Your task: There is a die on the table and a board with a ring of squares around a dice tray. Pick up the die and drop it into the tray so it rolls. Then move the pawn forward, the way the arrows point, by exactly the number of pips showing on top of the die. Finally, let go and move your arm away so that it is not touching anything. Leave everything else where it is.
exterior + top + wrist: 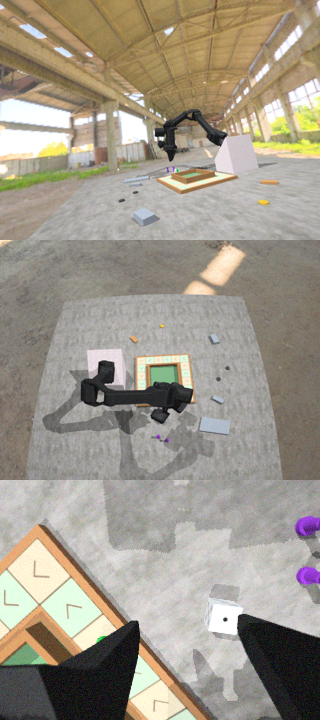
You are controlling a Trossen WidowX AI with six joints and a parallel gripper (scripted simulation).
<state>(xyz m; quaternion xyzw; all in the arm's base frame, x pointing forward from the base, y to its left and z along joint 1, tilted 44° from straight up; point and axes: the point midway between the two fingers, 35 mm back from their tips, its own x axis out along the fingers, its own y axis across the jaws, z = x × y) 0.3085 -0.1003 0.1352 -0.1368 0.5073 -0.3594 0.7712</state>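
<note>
Right now the white die is 70 mm below my gripper tip, 30 mm to the right of it and 30 mm behind it. Round my gripper tip: green pawn: 90 mm to the left, 60 mm below, 10 mm behind; then green dice tray: 200 mm to the left, 80 mm below, 50 mm behind; then orange tile: 440 mm to the left, 240 mm behind, 80 mm below.
</note>
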